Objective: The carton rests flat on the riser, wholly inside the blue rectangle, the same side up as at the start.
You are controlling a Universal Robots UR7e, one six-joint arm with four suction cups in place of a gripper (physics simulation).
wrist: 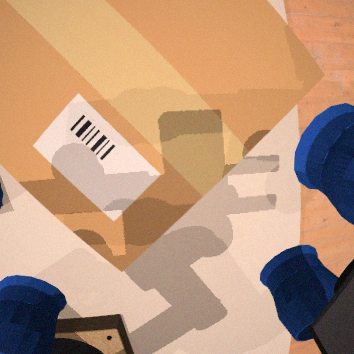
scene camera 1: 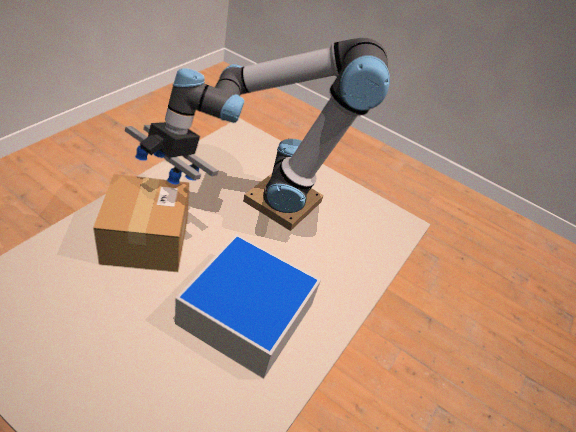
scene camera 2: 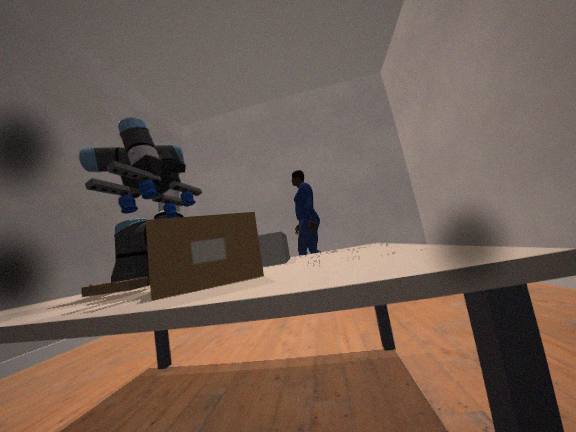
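The brown carton stands flat on the table, left of the riser in scene camera 1, its taped top with the white barcode label facing up. The low grey riser bears the blue rectangle on its top, with no carton on it. My gripper is open, suction off, and holds nothing. It hangs a little above the carton's top, off toward the label end and back corner. Blue suction cups show around the wrist view's edges, some beyond the carton's outline.
The arm's base stands on a wooden plate, right of the carton and behind the riser in scene camera 1. The pale table top bears them. A person in blue stands beyond the table.
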